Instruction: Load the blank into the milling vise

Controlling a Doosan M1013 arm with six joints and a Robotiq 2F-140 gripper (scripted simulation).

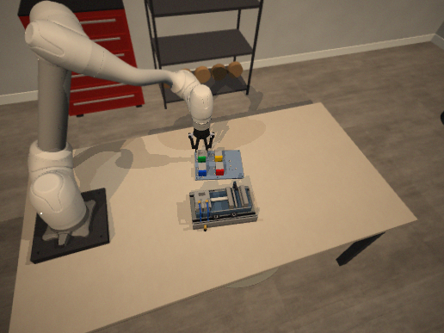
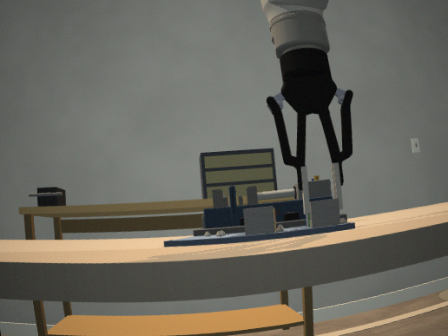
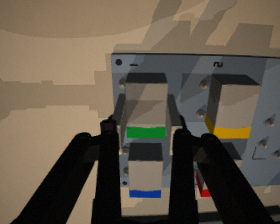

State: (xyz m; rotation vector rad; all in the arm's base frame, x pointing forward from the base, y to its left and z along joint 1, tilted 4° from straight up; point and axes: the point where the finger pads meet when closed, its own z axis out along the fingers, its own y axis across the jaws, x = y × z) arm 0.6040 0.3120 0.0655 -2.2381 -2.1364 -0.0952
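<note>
The green-ended blank lies 3 cm below my hand. From my hand the other things lie so: raised plate 9 cm ahead, 5 cm to the right, 6 cm below; then blue-ended blank 9 cm to the right, 3 cm below; then yellow-ended blank 9 cm ahead, 3 cm below.
</note>
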